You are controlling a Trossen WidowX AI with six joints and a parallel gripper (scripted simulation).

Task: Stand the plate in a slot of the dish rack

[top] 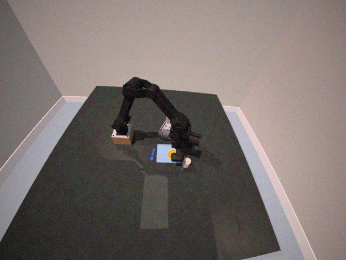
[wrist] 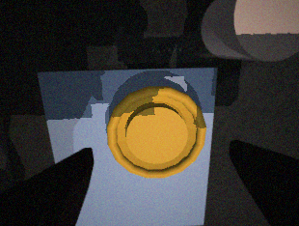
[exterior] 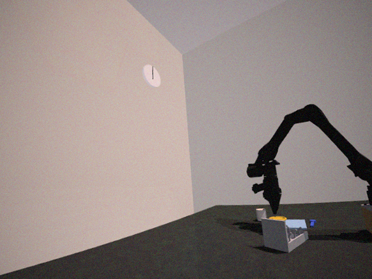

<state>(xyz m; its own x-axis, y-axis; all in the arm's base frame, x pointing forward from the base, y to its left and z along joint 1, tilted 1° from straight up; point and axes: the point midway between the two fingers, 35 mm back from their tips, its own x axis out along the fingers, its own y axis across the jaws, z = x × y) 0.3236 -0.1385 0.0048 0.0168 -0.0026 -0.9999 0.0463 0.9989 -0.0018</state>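
The yellow plate lies 30 mm below my gripper tip. From my gripper tip the other things lie so: blue spoon (130 mm behind, 40 mm below, 10 mm to the left); then white cup (70 mm ahead, 60 mm to the right, 20 mm below); then light blue mat (40 mm below, 30 mm behind, 20 mm to the left).
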